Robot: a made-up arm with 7 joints.
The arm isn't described. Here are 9 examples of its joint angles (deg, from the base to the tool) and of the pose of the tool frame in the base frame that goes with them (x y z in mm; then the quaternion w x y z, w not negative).
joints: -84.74 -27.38 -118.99 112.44 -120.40 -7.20 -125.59
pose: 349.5 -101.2 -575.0 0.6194 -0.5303 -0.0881 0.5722
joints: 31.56 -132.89 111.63 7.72 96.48 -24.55 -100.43
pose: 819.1 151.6 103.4 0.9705 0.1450 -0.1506 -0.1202
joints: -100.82 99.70 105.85 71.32 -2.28 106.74 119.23
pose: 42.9 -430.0 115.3 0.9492 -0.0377 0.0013 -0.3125
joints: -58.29 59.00 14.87 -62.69 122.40 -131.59 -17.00
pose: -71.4 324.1 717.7 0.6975 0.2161 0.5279 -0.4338
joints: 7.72 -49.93 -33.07 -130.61 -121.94 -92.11 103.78
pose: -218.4 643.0 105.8 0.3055 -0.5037 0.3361 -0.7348
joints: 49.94 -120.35 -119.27 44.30 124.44 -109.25 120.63
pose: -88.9 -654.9 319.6 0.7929 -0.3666 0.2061 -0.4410
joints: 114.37 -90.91 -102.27 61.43 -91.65 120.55 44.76
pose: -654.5 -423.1 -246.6 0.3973 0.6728 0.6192 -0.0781
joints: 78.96 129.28 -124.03 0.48 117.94 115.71 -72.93
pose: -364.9 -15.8 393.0 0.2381 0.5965 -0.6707 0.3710
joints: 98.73 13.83 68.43 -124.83 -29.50 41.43 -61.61
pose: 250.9 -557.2 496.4 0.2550 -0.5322 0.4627 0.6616
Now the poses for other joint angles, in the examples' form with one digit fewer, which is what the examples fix.
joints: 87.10 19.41 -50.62 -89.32 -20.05 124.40 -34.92
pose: 115 360 707 0.093 0.695 -0.103 -0.706
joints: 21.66 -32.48 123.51 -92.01 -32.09 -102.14 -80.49
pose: 299 243 542 0.782 0.586 -0.044 0.210
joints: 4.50 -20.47 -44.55 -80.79 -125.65 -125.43 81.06
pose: -637 194 292 0.750 -0.517 0.185 -0.368
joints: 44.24 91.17 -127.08 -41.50 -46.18 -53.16 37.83
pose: -461 -650 320 0.701 0.384 0.337 0.498
